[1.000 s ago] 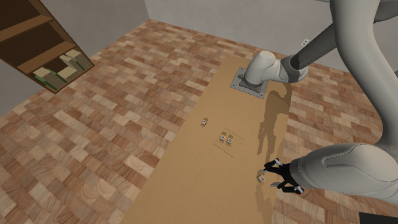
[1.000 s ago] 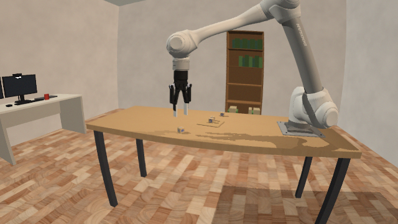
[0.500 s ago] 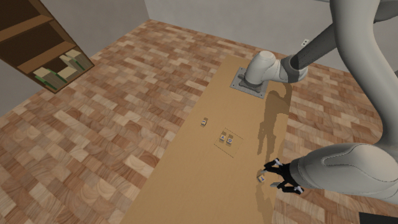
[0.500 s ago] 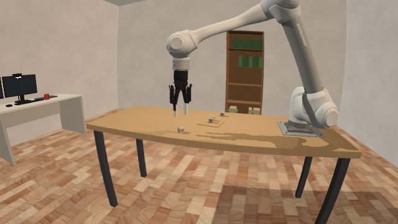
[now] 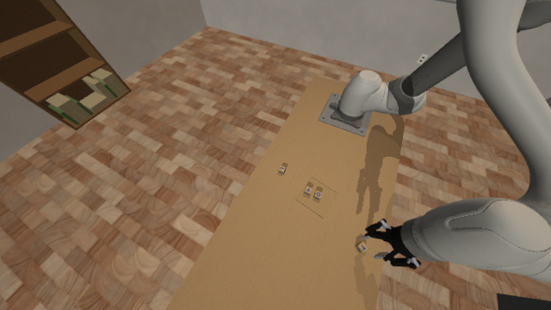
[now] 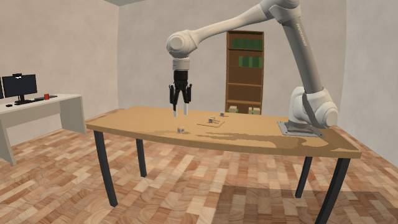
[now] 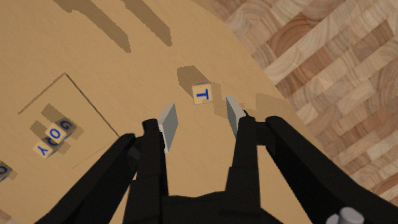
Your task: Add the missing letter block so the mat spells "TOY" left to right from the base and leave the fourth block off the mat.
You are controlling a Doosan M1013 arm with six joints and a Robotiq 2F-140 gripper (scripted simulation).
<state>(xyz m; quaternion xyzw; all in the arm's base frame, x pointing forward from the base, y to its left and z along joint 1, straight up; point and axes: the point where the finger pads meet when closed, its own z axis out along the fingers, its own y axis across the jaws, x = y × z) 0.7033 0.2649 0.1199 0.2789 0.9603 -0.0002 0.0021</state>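
My gripper is now 11 cm above the T block. Also, from my hand: O block (23 cm to the right, 11 cm below, 11 cm behind); then thin mat (23 cm to the right, 12 cm below, 11 cm behind); then Y block (28 cm to the right, 11 cm below, 11 cm behind).
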